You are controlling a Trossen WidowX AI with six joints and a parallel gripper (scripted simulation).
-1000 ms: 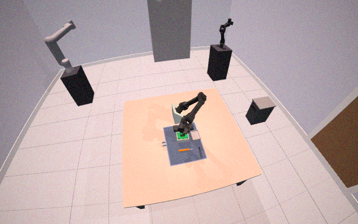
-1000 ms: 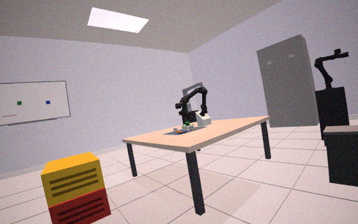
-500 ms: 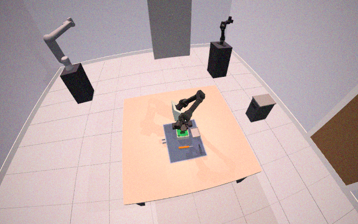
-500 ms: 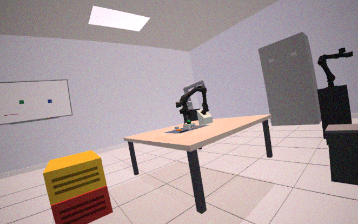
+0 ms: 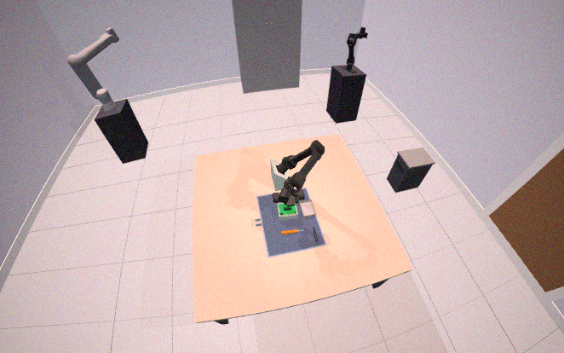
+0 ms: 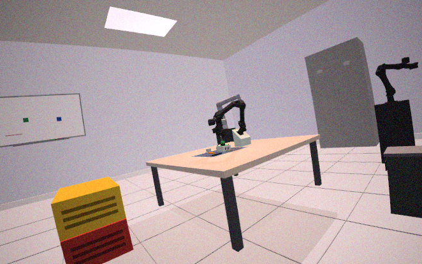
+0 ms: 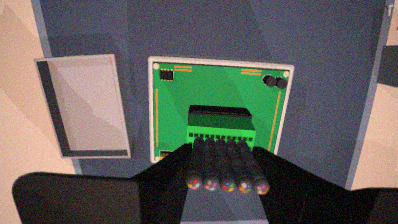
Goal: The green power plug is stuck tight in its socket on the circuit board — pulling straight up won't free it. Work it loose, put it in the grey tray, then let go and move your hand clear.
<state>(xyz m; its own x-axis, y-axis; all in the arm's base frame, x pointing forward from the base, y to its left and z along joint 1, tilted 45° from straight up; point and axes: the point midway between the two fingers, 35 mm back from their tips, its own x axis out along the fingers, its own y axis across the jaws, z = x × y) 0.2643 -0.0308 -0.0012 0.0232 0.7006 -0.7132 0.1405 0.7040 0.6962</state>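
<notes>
My gripper tip is now 2 cm above the green power plug. The rest, counted from my gripper tip: blue mat (5 cm ahead, 11 cm below).
</notes>
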